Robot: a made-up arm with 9 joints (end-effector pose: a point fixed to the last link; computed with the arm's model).
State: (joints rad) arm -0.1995 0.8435 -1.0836 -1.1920 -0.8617 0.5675 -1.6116 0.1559 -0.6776
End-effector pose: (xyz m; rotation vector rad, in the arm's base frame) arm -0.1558 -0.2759 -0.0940 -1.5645 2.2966 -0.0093
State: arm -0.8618 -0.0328 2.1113 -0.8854 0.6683 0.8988 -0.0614 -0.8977 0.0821
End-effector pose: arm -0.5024 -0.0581 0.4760 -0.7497 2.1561 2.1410
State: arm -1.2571 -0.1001 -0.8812 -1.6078 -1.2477 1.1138 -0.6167 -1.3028 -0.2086
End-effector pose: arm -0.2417 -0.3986 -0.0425 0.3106 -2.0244 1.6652
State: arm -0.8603 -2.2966 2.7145 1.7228 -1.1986 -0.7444 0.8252 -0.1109 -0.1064
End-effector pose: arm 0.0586 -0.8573 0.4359 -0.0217 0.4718 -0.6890
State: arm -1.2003 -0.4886 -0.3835 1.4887 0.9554 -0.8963 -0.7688 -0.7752 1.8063
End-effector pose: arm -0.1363 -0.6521 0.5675 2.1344 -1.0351 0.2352
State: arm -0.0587 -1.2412 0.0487 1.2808 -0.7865 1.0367 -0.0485 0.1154 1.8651
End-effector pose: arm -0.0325 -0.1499 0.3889 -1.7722 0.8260 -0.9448
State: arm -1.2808 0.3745 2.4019 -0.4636 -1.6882 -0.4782 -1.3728 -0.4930 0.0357
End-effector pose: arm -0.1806 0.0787 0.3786 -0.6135 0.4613 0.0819
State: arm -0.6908 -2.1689 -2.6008 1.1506 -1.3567 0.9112 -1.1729 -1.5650 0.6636
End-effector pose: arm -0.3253 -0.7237 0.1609 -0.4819 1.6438 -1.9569
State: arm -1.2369 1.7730 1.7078 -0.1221 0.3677 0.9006 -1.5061 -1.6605 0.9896
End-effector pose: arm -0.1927 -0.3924 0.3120 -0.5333 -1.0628 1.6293
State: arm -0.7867 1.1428 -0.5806 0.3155 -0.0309 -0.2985 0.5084 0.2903 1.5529
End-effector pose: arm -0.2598 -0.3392 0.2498 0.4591 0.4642 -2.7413
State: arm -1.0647 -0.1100 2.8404 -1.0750 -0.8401 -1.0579 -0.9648 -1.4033 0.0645
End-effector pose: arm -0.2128 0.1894 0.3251 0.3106 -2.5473 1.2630
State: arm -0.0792 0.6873 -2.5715 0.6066 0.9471 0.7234 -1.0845 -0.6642 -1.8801
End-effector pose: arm -0.0954 -0.2451 0.3666 0.1232 0.0089 -3.0021
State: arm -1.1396 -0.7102 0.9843 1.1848 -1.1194 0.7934 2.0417 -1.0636 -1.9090
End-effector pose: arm -0.0889 -0.0645 0.3917 1.2918 0.1824 -1.9516
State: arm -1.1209 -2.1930 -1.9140 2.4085 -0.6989 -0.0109 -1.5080 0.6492 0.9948
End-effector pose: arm -0.4042 -0.6439 0.0023 -0.1461 1.2507 0.4422
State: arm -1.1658 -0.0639 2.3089 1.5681 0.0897 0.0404 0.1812 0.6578 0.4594
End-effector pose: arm 0.2069 0.0712 0.4182 -1.2250 0.3874 1.4974
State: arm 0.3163 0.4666 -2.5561 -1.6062 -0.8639 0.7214 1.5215 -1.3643 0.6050
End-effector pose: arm 0.5008 -0.1057 0.2812 2.4717 0.4343 0.8383
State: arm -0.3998 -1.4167 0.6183 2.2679 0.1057 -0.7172 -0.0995 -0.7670 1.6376
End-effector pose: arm -0.0112 0.1609 0.7382 -0.7003 -1.3364 -0.6471
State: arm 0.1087 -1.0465 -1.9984 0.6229 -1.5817 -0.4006 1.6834 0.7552 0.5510
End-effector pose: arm -0.2858 -0.6013 0.0787 1.4118 -2.2652 -1.2905
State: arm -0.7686 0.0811 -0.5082 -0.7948 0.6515 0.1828 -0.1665 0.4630 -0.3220
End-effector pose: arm -0.0453 -0.1712 -0.1028 -1.1159 -1.3670 2.1381
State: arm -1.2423 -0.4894 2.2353 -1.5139 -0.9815 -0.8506 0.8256 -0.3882 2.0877
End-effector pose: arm -0.0203 0.1670 0.3636 -2.2502 -0.1292 0.1483
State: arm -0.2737 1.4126 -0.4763 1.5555 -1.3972 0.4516 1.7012 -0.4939 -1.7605
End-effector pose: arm -0.2649 -0.3900 0.1402 0.6229 1.5328 0.9023
